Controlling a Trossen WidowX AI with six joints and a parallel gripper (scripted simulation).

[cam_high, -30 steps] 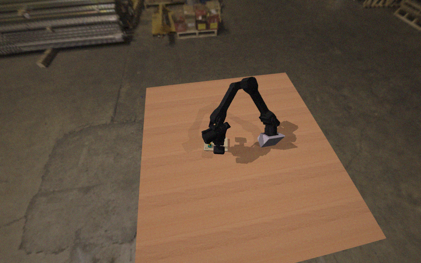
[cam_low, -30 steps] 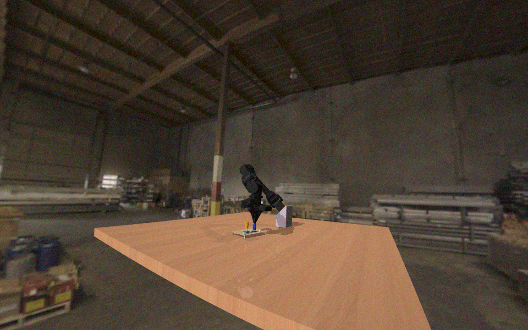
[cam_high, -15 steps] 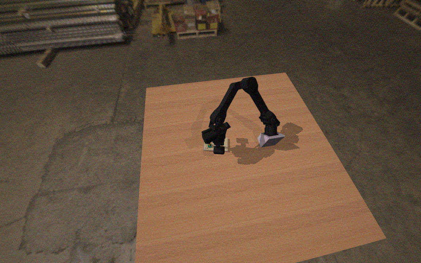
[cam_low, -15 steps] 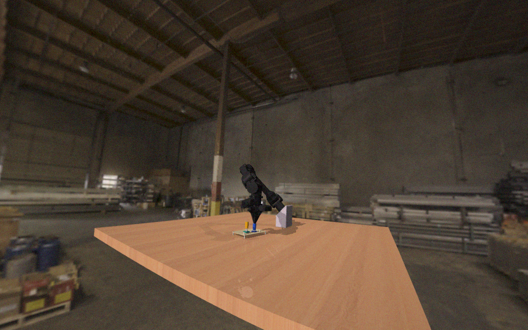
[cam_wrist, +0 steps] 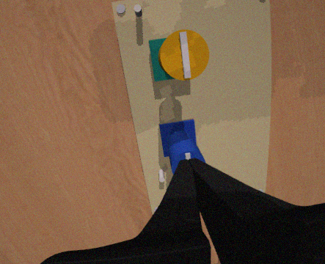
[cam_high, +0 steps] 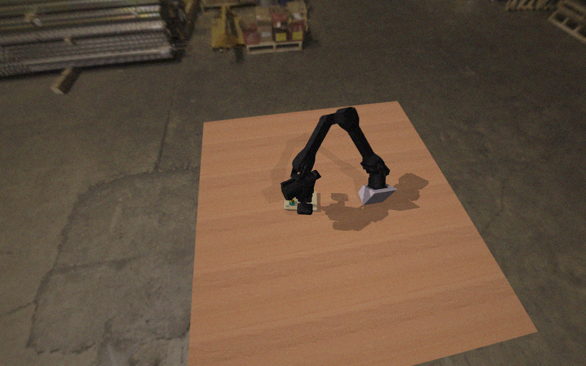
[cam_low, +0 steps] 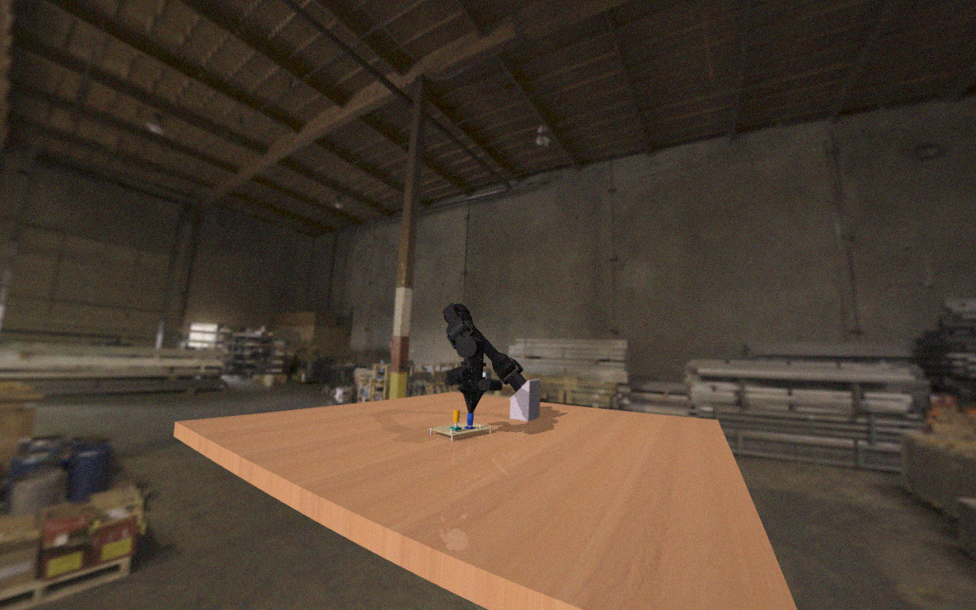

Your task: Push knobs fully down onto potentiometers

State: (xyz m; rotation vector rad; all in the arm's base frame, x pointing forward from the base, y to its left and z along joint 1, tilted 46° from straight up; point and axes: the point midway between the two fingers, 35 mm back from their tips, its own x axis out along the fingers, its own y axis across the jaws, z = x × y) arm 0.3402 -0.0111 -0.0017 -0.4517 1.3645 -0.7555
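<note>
Now: gripper tip 5 cm short of the orange knob and 1 cm to the left of it. From my gripper tip the other things lie so: blue knob (1 cm below).
</note>
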